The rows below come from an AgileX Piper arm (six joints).
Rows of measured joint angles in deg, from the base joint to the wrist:
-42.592 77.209 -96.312 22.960 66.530 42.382
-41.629 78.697 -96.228 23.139 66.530 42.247
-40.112 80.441 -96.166 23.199 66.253 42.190
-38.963 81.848 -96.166 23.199 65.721 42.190
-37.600 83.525 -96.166 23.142 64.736 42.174
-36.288 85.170 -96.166 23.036 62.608 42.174
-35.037 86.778 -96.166 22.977 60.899 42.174
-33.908 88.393 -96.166 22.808 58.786 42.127
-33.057 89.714 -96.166 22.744 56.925 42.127
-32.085 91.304 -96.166 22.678 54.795 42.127
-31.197 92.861 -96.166 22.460 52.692 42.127
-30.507 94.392 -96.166 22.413 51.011 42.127
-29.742 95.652 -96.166 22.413 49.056 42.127
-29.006 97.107 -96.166 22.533 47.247 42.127
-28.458 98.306 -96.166 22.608 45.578 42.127
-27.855 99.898 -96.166 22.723 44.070 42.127
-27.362 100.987 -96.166 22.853 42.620 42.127
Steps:
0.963 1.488 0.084 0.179 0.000 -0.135
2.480 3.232 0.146 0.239 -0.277 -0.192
3.629 4.639 0.146 0.239 -0.809 -0.192
4.992 6.316 0.146 0.182 -1.794 -0.208
6.304 7.961 0.146 0.076 -3.922 -0.208
7.555 9.569 0.146 0.017 -5.631 -0.208
8.684 11.184 0.146 -0.152 -7.744 -0.255
9.535 12.505 0.146 -0.216 -9.605 -0.255
10.507 14.095 0.146 -0.282 -11.735 -0.255
11.395 15.652 0.146 -0.500 -13.838 -0.255
12.085 17.183 0.146 -0.547 -15.519 -0.255
12.850 18.443 0.146 -0.547 -17.474 -0.255
13.586 19.898 0.146 -0.427 -19.283 -0.255
14.134 21.097 0.146 -0.352 -20.952 -0.255
14.737 22.689 0.146 -0.237 -22.460 -0.255
15.230 23.778 0.146 -0.107 -23.910 -0.255

